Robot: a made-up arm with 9 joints.
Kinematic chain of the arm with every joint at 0, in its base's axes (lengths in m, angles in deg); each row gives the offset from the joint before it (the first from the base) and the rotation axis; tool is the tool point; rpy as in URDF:
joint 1: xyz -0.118 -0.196 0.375 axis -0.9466 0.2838 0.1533
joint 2: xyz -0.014 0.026 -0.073 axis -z
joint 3: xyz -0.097 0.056 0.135 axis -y
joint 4: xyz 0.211 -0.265 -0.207 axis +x
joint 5: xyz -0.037 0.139 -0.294 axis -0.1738 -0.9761 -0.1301
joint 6: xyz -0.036 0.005 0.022 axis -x
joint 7: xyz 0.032 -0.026 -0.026 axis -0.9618 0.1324 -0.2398
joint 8: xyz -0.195 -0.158 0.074 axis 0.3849 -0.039 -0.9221
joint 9: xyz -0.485 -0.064 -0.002 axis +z
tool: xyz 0.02 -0.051 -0.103 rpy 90 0 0
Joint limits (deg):
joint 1: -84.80..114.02
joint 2: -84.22..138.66
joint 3: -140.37..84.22
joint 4: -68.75..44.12
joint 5: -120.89..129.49
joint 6: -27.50..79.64
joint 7: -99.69..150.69
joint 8: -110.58..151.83
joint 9: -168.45..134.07
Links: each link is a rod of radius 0.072 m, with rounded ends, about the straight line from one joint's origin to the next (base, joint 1, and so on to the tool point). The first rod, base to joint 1, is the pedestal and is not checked.
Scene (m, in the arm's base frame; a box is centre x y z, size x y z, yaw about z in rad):
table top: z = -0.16
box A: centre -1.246 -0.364 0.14 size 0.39 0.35 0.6 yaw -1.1
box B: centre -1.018 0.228 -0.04 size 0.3 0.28 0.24 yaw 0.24
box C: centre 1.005 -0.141 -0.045 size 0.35 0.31 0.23 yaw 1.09
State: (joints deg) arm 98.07 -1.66 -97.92 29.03 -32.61 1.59 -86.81 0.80 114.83
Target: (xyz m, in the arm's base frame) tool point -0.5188 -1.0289 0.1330
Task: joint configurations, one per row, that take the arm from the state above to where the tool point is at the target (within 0.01 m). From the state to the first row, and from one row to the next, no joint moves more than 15 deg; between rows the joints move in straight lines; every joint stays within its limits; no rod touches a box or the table.
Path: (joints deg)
1: 95.52 -3.43 -88.76 30.25 -18.89 5.87 -86.94 -2.80 115.42
2: 92.96 -5.20 -79.59 31.48 -5.18 10.16 -87.07 -6.40 116.00
3: 90.41 -6.97 -70.43 32.70 8.54 14.44 -87.20 -10.00 116.59
4: 87.86 -8.74 -61.26 33.93 22.26 18.72 -87.32 -13.60 117.18
5: 85.30 -10.51 -52.10 35.15 35.97 23.00 -87.45 -17.20 117.76
6: 82.75 -12.27 -42.94 36.37 49.69 27.29 -87.58 -20.80 118.35
7: 90.57 0.41 -34.85 38.31 39.89 20.69 -89.44 -20.58 115.78
8: 98.39 13.10 -26.77 40.25 30.09 14.09 -91.29 -20.35 113.22
9: 106.20 25.78 -18.68 42.18 20.28 7.49 -93.15 -20.13 110.65
10: 114.02 38.47 -10.60 44.12 10.48 0.89 -95.00 -19.90 108.08

